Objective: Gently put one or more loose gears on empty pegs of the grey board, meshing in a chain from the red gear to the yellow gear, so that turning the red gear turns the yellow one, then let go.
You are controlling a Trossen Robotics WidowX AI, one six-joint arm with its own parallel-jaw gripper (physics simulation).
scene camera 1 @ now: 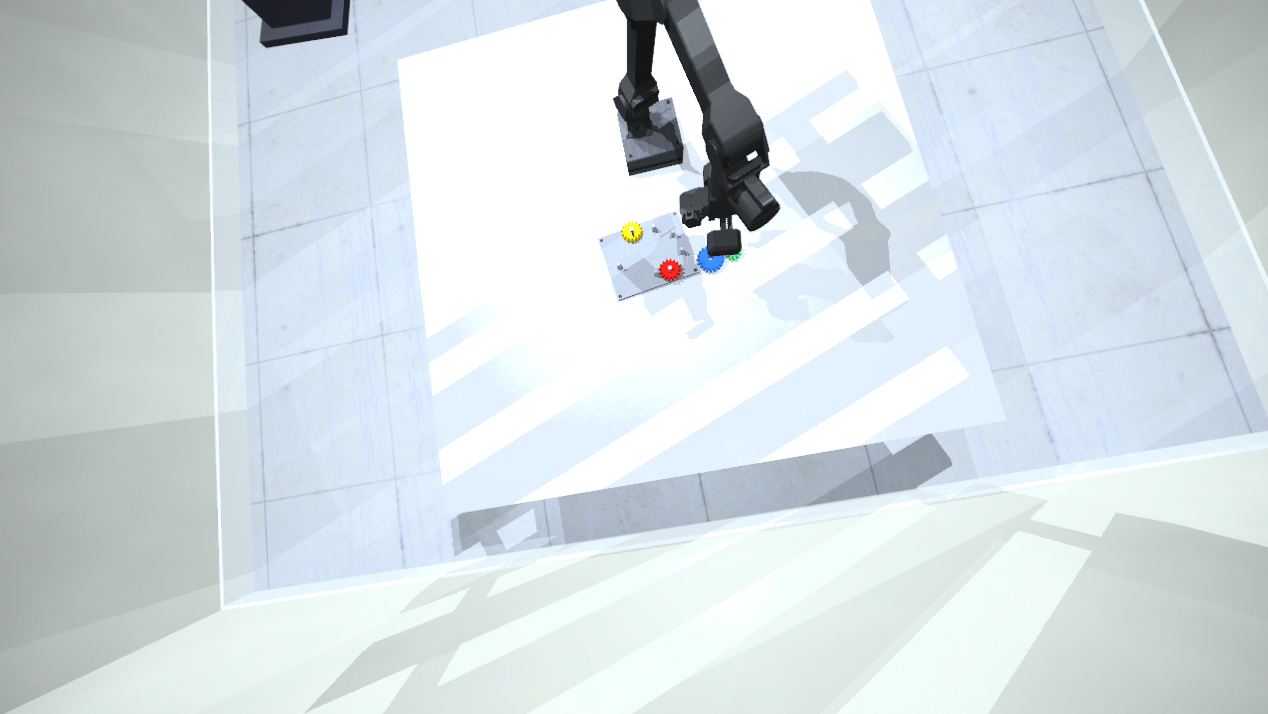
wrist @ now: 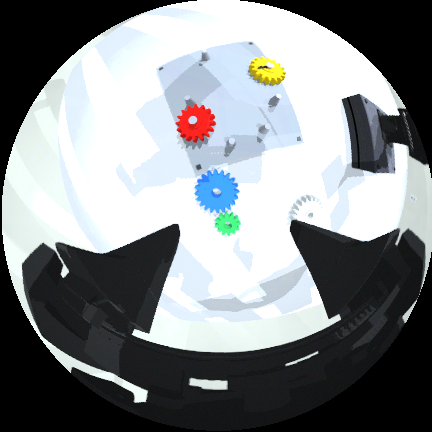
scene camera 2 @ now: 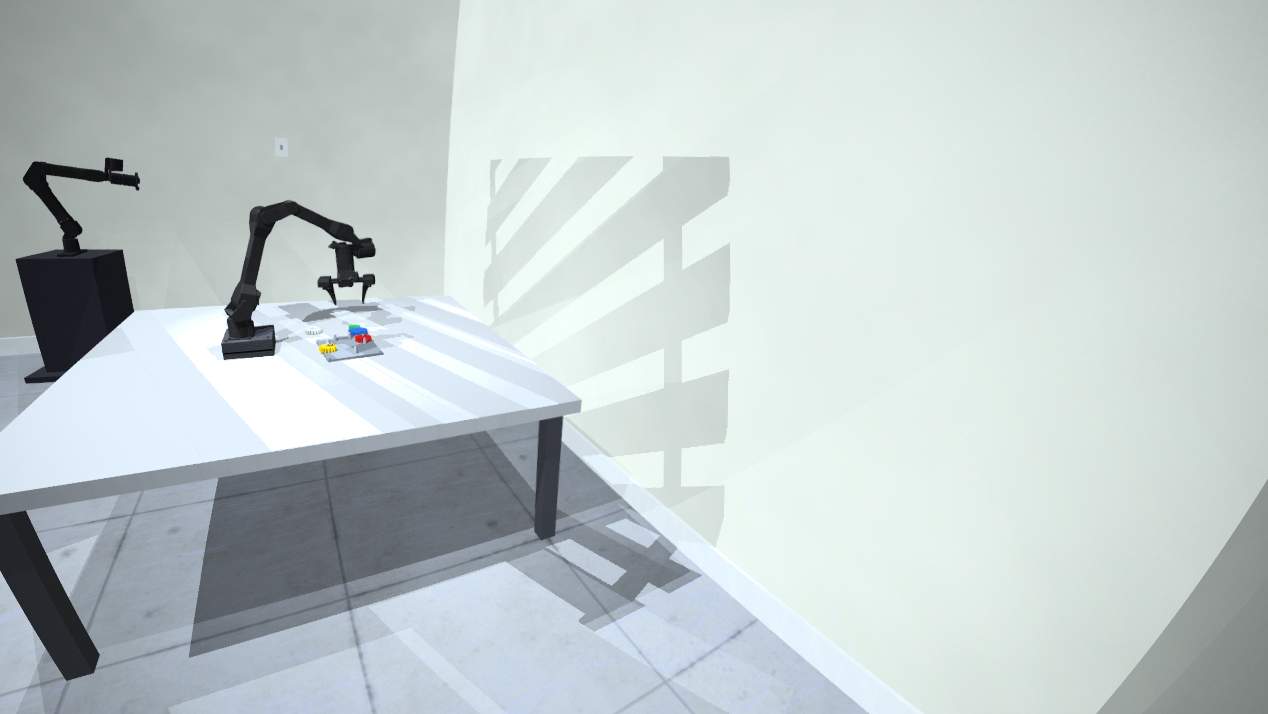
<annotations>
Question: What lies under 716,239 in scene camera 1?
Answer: My gripper.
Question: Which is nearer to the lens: the blue gear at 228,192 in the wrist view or the white gear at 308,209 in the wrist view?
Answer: The blue gear.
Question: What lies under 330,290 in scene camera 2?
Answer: My gripper.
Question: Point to a red gear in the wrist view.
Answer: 204,119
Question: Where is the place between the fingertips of my gripper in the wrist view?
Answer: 236,227
</annotations>
